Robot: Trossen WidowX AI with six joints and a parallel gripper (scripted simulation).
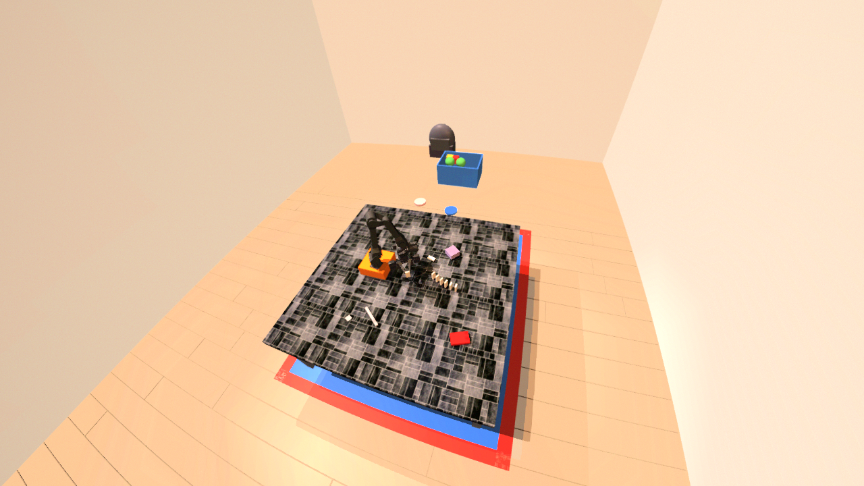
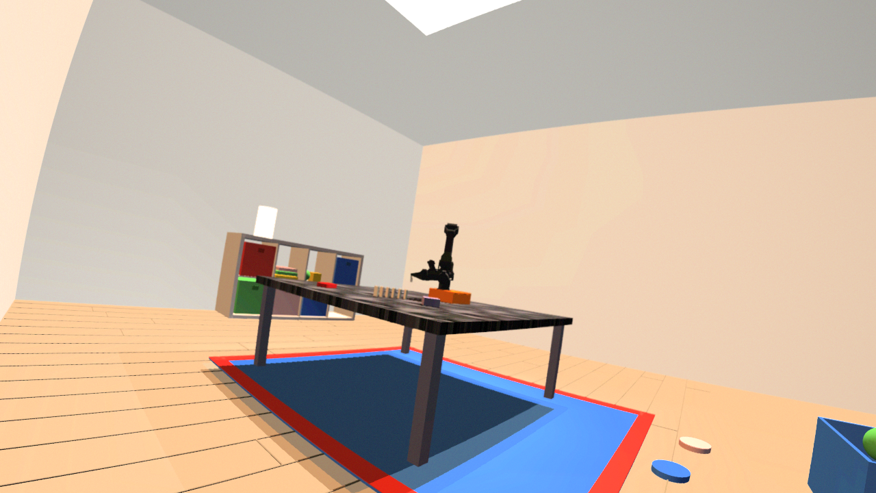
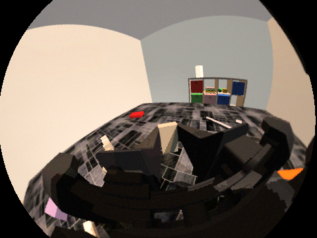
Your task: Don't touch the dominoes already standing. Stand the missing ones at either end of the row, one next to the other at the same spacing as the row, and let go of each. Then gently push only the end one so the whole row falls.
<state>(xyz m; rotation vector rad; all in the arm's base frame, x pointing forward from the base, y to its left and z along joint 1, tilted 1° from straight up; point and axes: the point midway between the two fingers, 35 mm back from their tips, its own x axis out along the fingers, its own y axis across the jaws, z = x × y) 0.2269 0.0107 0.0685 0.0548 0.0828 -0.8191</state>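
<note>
The pink block is 130 mm ahead of my gripper tip, 340 mm to the left of it and 110 mm below it. Also, from my gripper tip: red block (400 mm ahead, 180 mm to the right, 120 mm below); white stick (100 mm behind, 280 mm to the right, 130 mm below).
</note>
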